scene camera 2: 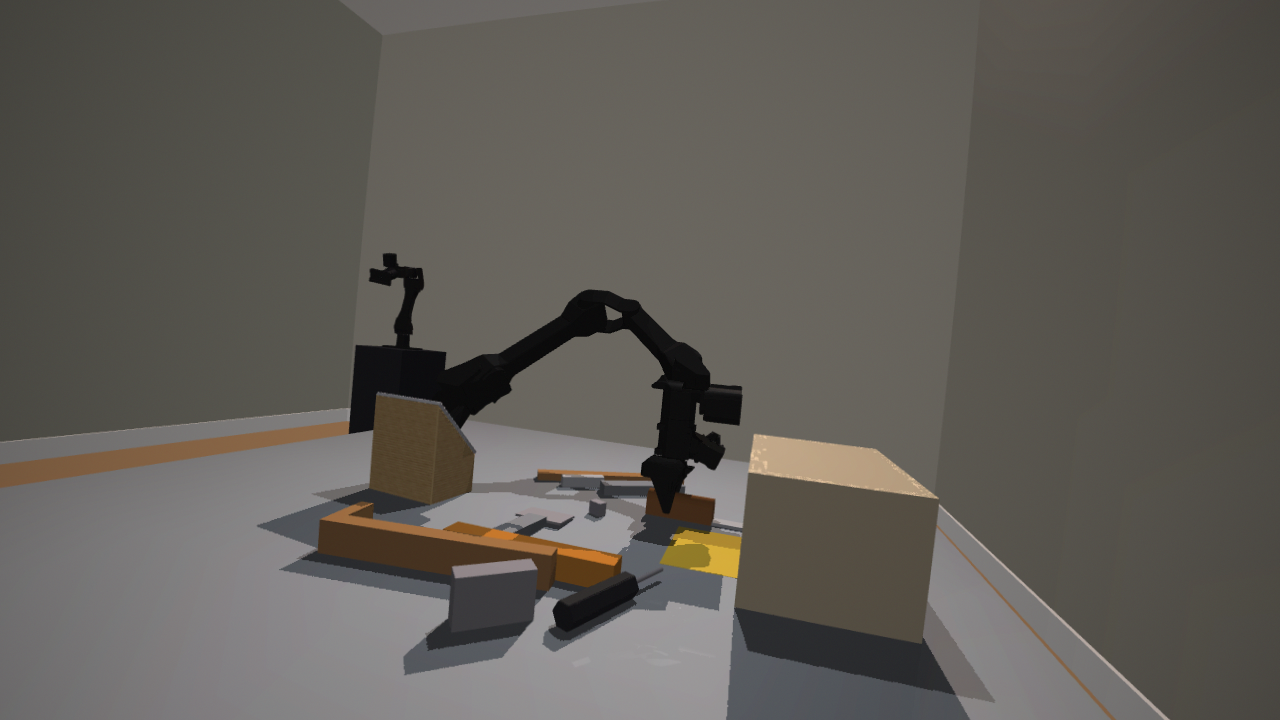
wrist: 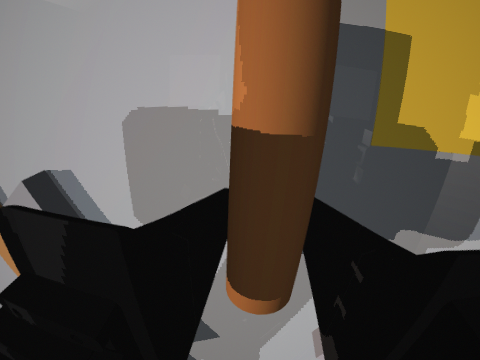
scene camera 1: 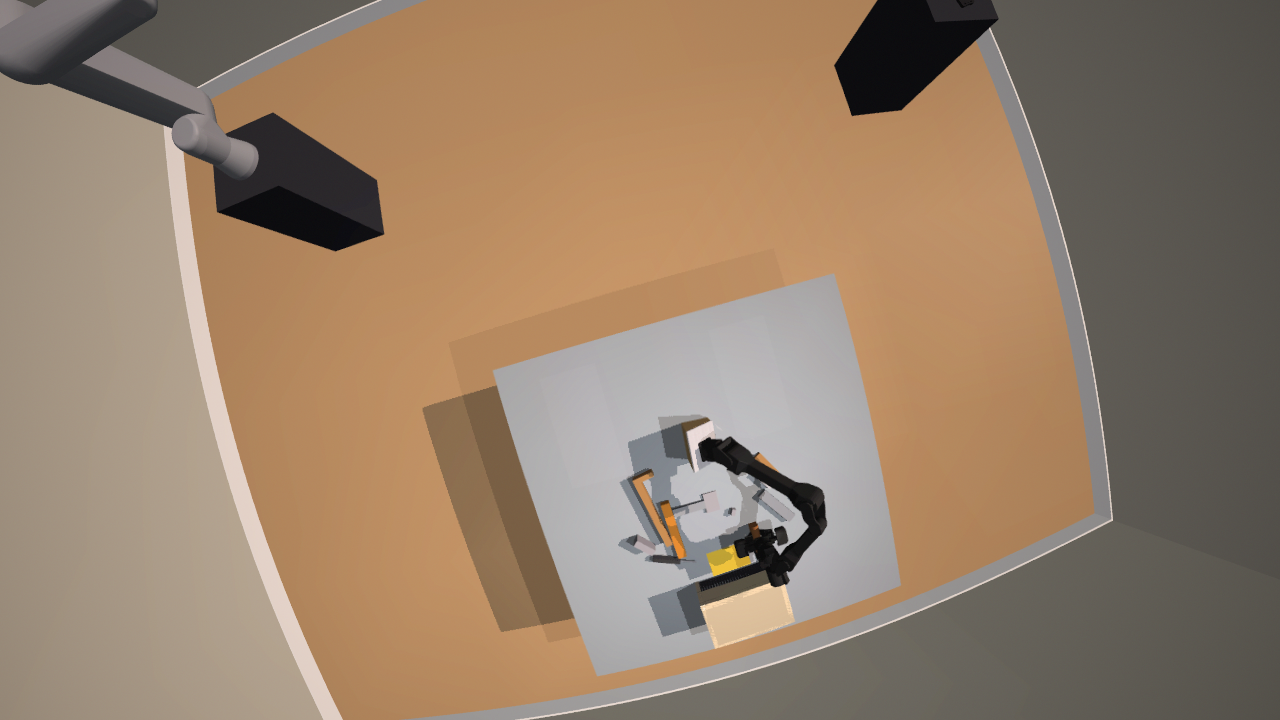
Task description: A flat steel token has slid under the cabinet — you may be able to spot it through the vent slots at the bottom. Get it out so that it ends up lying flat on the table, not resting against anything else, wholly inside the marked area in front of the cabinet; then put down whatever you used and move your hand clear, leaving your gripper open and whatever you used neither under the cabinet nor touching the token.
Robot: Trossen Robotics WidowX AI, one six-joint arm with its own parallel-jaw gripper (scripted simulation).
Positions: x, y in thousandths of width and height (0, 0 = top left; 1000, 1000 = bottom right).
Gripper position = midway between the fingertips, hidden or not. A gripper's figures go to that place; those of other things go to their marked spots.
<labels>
My gripper (scene camera 2: 522, 709) is 0.88 m from the lens. A l-shaped wooden bar (scene camera 2: 275, 740): 0.69 m from the lens. A black-handled screwdriver (scene camera 2: 446, 851): 0.52 m from the lens. The marked spots on the l-shaped wooden bar and the black-handled screwdriver are 0.29 m apart.
</labels>
